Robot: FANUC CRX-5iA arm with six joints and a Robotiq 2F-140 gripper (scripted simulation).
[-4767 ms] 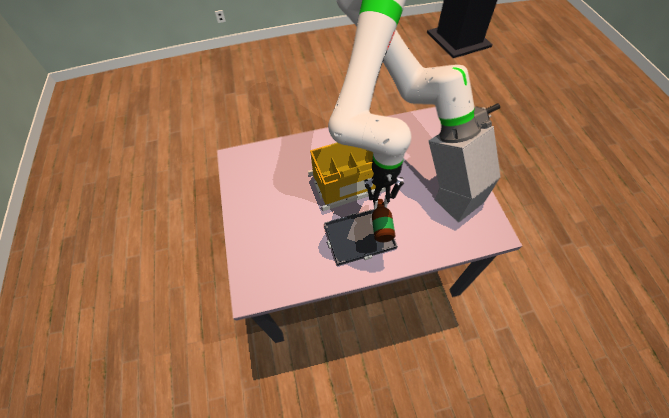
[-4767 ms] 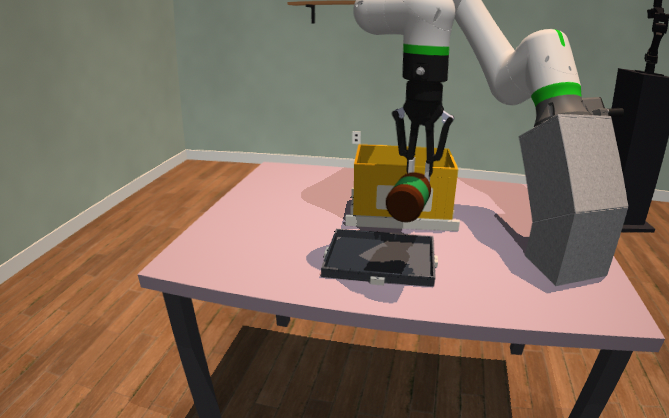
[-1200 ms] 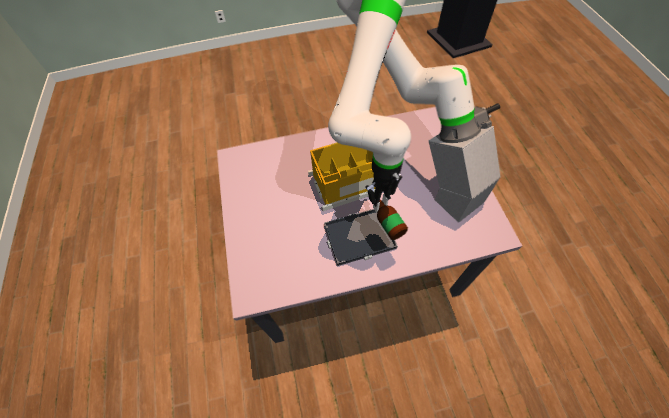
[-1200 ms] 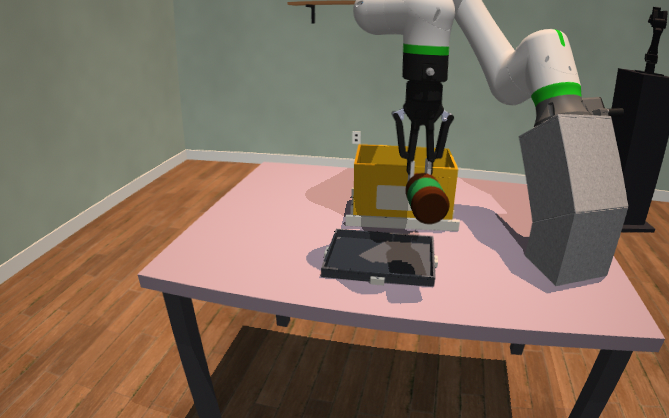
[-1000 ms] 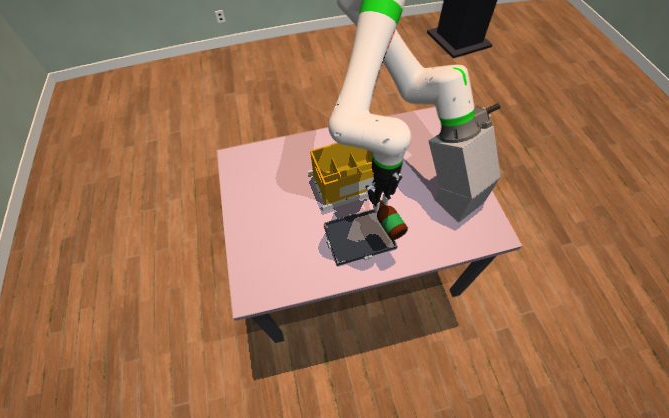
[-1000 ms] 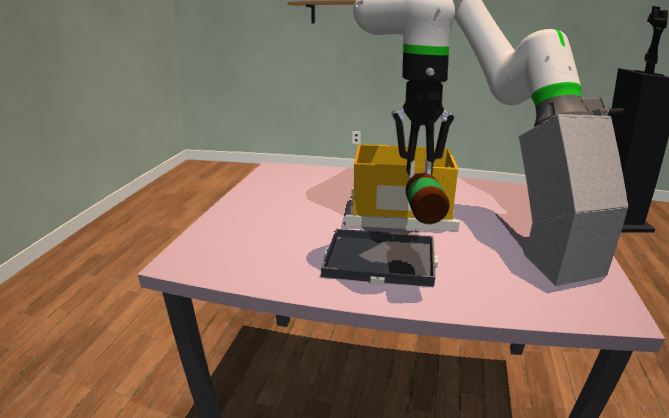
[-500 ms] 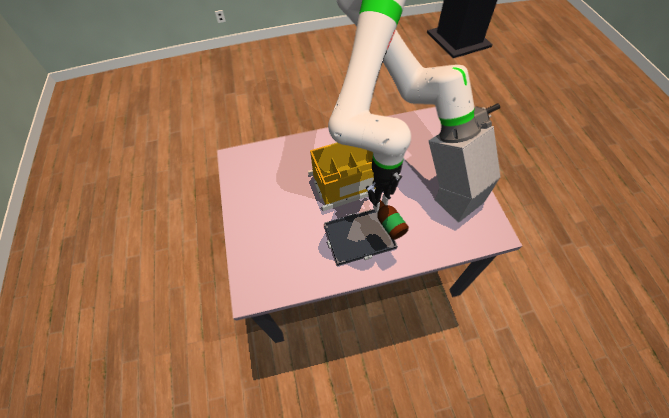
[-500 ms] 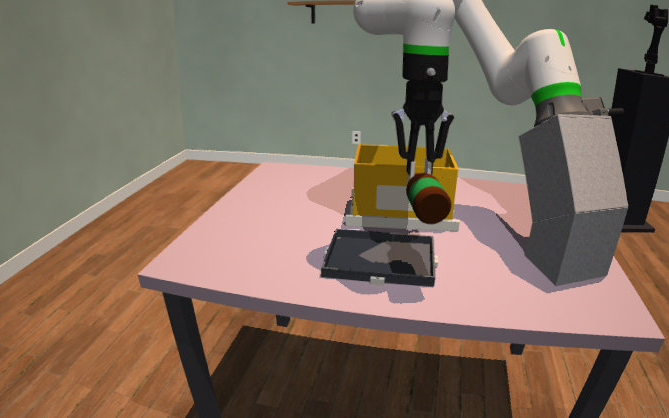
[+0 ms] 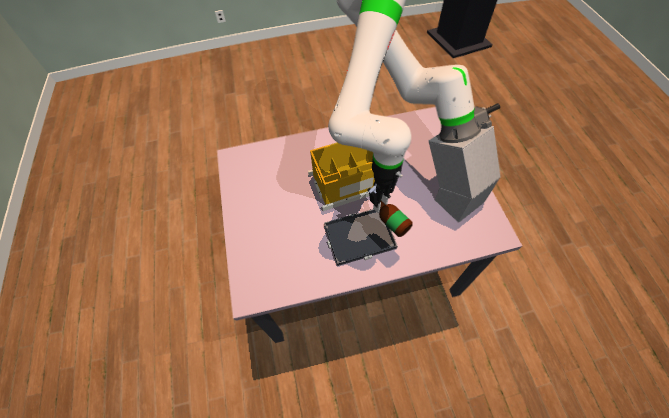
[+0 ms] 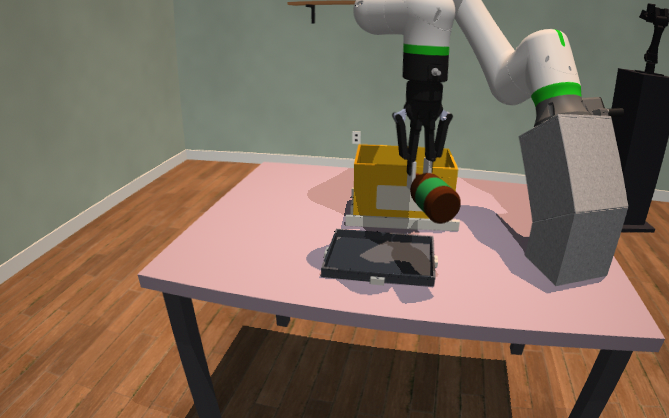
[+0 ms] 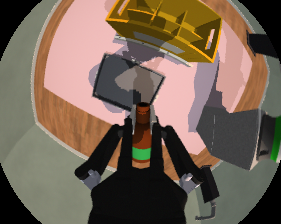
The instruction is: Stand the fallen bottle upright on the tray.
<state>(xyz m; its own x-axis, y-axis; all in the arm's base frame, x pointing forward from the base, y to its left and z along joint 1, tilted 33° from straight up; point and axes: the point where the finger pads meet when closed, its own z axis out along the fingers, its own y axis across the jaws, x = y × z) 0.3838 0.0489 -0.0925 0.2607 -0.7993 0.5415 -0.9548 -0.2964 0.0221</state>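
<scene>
The bottle lies 50 mm to the left of my hand, 20 mm below it and 10 mm behind it. Also, from my hand: yellow crate: 270 mm to the right, 140 mm below; tray: 210 mm below, 70 mm ahead.
</scene>
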